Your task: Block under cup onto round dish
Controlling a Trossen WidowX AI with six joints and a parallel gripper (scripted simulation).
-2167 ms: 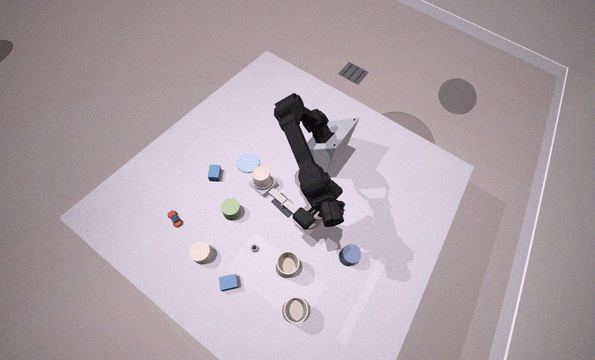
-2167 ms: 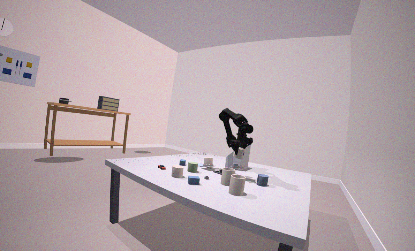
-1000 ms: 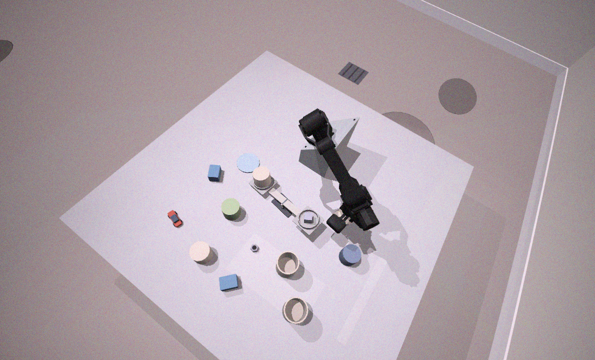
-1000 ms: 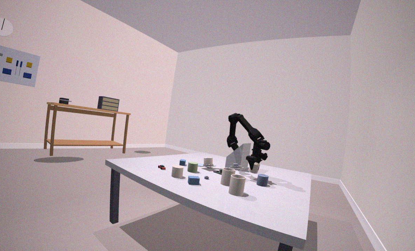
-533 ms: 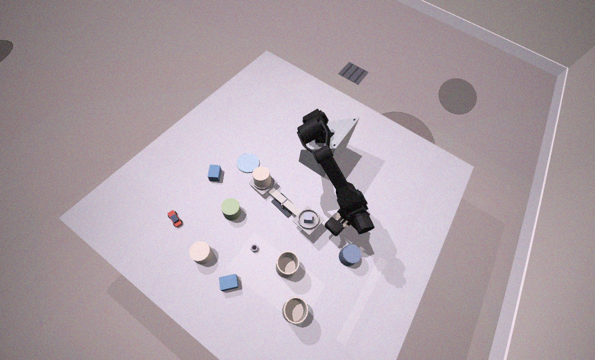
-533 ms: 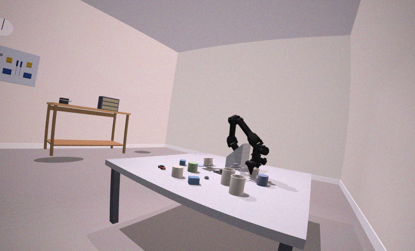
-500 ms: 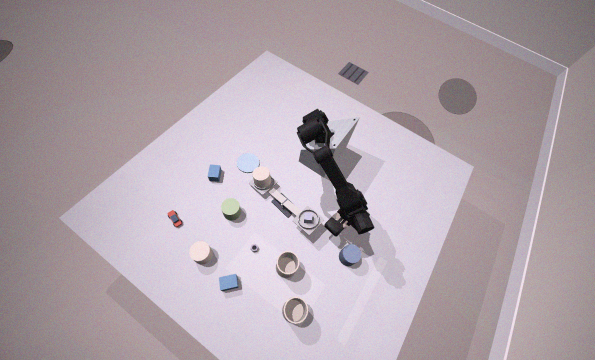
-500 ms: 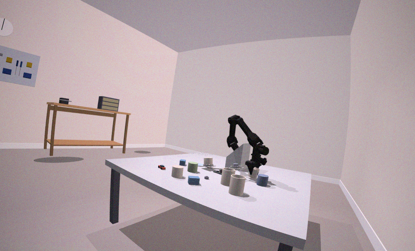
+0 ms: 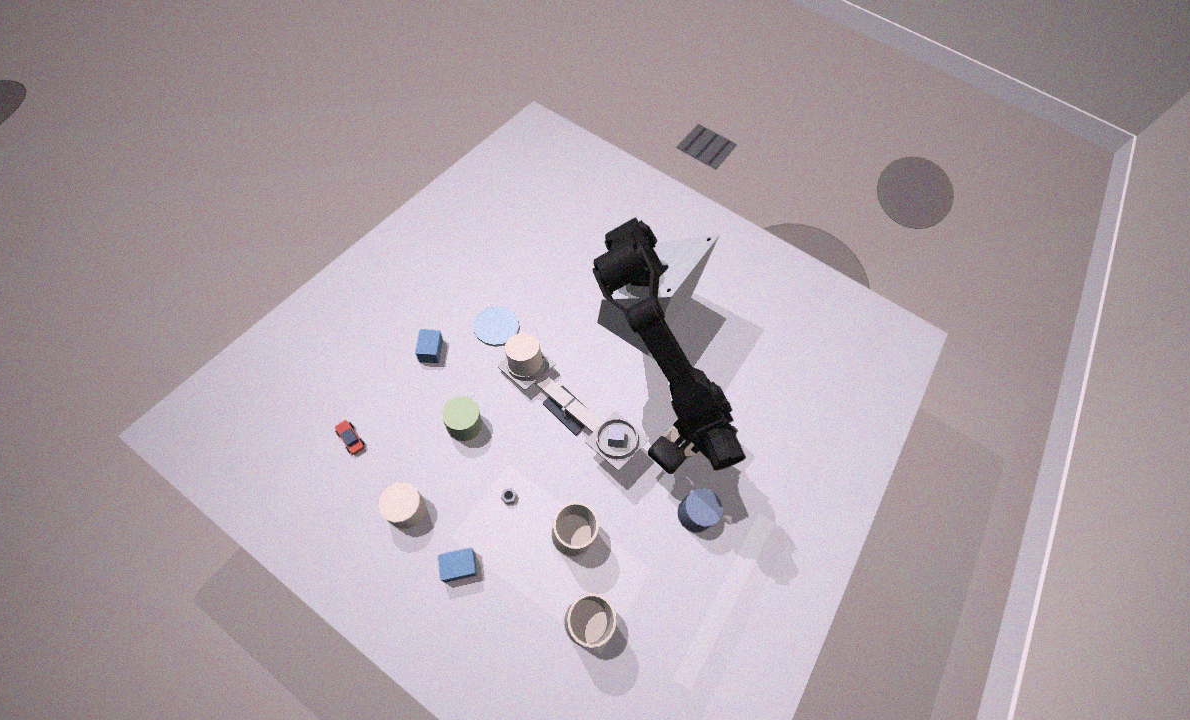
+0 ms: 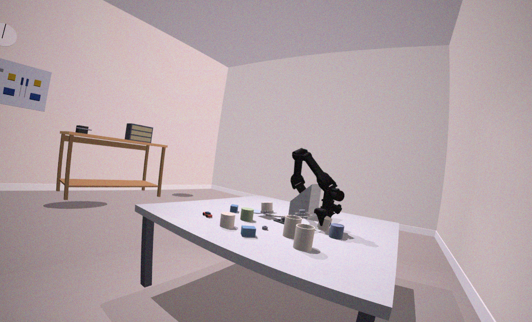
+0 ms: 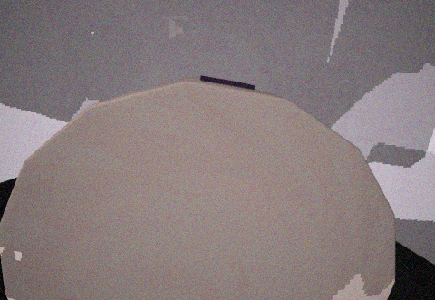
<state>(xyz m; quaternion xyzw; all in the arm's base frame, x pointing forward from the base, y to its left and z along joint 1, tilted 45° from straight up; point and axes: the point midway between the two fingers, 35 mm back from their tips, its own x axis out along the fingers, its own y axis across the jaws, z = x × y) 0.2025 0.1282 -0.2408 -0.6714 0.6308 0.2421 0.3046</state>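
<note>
Right now my gripper tip is 10 cm short of the grey block, 10 cm to the left of it and 6 cm below it. From my gripper tip the other things lie so: blue cylinder 9 cm ahead, 9 cm to the left, 1 cm above; then dark piece 30 cm ahead, 19 cm to the right, 2 cm below; then balance 9 cm ahead, 22 cm to the right, 1 cm above.
</note>
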